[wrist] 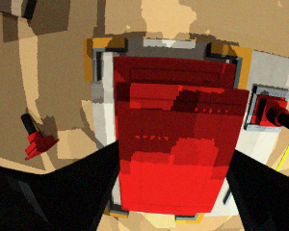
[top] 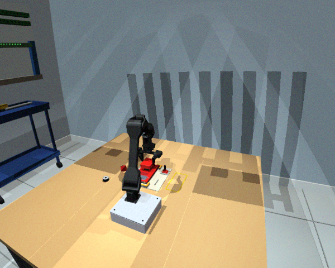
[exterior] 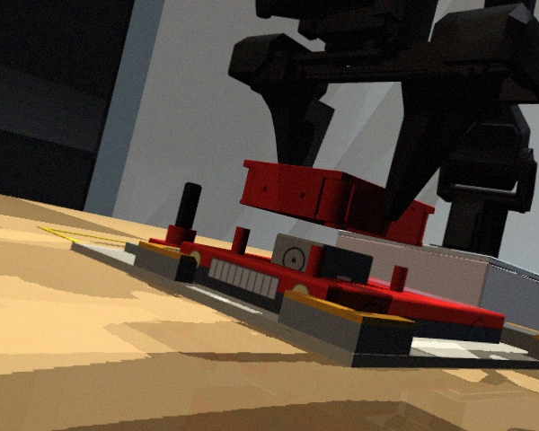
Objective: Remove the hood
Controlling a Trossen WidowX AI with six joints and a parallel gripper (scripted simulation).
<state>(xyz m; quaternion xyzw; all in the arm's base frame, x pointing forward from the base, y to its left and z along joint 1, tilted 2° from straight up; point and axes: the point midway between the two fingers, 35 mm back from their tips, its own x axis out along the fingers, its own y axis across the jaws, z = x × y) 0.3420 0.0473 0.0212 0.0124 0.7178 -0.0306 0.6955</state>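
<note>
Right now the grey baseplate is 50 mm below my gripper tip, 40 mm behind it and 10 mm to the right of it. The rest, counted from my gripper tip: black wheel 230 mm to the left, 170 mm behind, 50 mm below; then red hood 10 mm above.
</note>
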